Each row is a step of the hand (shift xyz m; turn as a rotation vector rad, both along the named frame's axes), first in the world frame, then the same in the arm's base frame.
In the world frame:
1: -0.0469 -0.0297 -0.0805 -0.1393 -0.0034 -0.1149
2: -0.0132 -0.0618 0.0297 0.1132 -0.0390 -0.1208
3: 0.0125 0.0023 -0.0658 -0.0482 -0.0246 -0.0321
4: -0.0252 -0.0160 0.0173 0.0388 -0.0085 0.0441
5: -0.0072 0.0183 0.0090 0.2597 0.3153 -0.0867
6: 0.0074 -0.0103 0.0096 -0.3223 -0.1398 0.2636
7: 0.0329 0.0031 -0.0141 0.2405 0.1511 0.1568
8: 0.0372 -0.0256 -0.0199 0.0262 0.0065 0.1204
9: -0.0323 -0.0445 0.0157 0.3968 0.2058 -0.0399
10: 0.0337 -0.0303 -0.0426 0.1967 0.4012 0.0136
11: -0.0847 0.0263 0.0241 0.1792 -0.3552 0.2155
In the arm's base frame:
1: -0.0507 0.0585 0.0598 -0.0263 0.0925 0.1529
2: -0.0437 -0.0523 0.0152 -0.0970 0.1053 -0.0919
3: -0.0243 0.0623 -0.0039 -0.0277 0.0159 0.0542
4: -0.0046 -0.0242 0.0242 0.0032 -0.0405 -0.0432
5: 0.0212 -0.0018 0.0041 0.2197 0.2236 -0.2759
6: -0.0069 -0.0122 -0.0075 0.0162 -0.3232 0.2970
7: -0.0071 0.0169 -0.0309 0.1630 -0.0652 -0.2728
8: -0.0362 0.0115 -0.0315 0.0473 -0.1058 -0.0424
9: -0.0303 -0.0344 0.0342 0.1174 0.1496 -0.4065
10: -0.0485 0.0302 -0.0246 0.3449 0.1595 -0.2355
11: 0.0451 -0.0190 0.0778 -0.2704 -0.3205 -0.1700

